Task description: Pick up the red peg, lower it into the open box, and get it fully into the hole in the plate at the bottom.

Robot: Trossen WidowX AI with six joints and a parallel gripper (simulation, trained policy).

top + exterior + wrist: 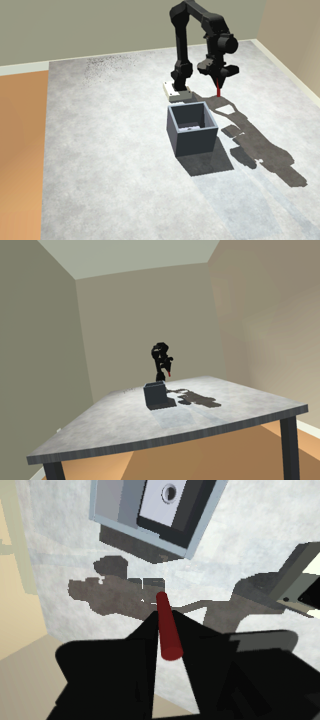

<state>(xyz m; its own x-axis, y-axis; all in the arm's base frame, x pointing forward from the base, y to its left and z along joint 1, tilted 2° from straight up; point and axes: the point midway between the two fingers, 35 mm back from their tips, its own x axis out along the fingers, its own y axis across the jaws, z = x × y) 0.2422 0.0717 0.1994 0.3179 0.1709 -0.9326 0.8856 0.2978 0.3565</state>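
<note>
My gripper tip is now 150 mm above the plate, 130 mm to the left of it and 80 mm short of it. The rest, counted from my gripper tip: red peg (10 mm above).
</note>
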